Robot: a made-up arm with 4 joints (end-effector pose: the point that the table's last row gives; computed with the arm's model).
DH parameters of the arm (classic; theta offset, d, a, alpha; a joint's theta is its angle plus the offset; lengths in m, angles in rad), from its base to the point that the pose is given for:
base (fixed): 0 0 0 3.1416
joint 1: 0 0.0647 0.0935 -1.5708
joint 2: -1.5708 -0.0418 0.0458 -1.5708
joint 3: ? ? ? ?
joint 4: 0.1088 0 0.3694 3.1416
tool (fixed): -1.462 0.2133 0 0
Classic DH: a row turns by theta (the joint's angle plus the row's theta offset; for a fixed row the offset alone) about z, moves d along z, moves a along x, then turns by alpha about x.
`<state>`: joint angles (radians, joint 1 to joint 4).
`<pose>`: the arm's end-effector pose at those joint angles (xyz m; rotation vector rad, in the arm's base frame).
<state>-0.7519 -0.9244 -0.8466 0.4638</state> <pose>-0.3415 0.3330 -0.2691 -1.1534 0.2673 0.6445</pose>
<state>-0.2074 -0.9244 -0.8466 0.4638</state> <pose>-0.1196 0.4618 -0.2691 -1.0196 0.5570 0.1639</pose>
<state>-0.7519 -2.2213 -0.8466 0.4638</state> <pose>-0.4237 0.2561 -0.0088 -1.5980 1.4687 1.0951</pose>
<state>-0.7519 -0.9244 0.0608 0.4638</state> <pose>-0.0810 0.5309 -0.0236 -0.4827 0.7928 0.2391</pose>
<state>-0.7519 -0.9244 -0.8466 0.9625</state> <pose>-0.1682 0.3740 -0.3080 -1.1624 -0.0251 0.2044</pose>
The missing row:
joint 3: 1.5708 -0.1065 0.1045 1.5708
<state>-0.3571 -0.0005 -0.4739 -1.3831</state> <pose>-0.4579 0.1794 -0.0174 -0.4687 0.2647 1.7040</pose>
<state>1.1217 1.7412 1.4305 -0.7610</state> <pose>-0.1993 0.1516 -0.4547 -0.5118 -1.6005 0.9538</pose>
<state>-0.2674 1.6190 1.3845 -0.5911</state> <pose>-0.2764 -0.1668 -0.3623 0.9195 -1.6561 1.7100</pose>
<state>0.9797 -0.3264 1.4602 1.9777</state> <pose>-0.0007 -0.3198 -0.2278 -1.5927 -1.2904 2.2733</pose>
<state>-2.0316 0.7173 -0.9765 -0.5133</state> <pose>-0.4617 -0.1207 -0.4521 -0.2662 -1.3334 1.8768</pose>
